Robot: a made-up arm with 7 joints.
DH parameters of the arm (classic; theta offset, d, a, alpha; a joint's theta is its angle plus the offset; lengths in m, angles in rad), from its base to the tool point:
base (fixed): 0 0 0 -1.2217
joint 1: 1.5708 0 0 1.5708
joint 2: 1.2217 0 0 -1.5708
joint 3: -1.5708 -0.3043 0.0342 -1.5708
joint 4: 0 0 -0.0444 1.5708
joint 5: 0 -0.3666 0 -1.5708
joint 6: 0 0 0 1.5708
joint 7: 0 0 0 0
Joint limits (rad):
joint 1: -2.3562..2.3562
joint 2: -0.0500..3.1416
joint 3: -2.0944..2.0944
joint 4: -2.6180..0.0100
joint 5: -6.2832..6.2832
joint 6: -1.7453..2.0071
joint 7: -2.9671..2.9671
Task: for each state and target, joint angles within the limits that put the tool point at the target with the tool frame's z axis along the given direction. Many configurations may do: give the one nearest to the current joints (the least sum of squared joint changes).
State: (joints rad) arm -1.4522 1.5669 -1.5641 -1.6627 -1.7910 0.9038 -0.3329
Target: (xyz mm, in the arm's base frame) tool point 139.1 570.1 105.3 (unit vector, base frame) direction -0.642 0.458 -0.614
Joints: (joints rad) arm -1.3751 2.3002 -1.7572 -1.2160 -2.0203 1.5100 -0.3329
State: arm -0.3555 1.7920 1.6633 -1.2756 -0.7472 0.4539 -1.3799
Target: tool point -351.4 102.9 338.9 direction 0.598 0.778 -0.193
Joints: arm -0.4728 2.1294 2.0442 -1.7201 -0.1822 -0.3944 -1.3799
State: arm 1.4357 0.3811 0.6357 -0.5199 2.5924 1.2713 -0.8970
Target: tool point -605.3 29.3 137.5 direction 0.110 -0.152 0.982
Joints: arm 2.2406 0.1767 0.5355 -1.0419 2.3834 1.3141 -0.8970
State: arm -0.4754 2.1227 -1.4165 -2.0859 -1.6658 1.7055 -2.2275
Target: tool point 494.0 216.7 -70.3 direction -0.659 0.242 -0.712
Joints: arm -1.0213 1.4839 -1.2148 -1.5080 -1.5069 1.0640 -2.2275
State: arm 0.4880 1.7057 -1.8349 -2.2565 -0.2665 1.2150 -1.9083
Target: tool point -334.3 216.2 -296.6 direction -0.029 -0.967 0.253
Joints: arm 0.5416 1.4914 -1.8334 -1.7309 -0.3400 1.7195 -1.9083
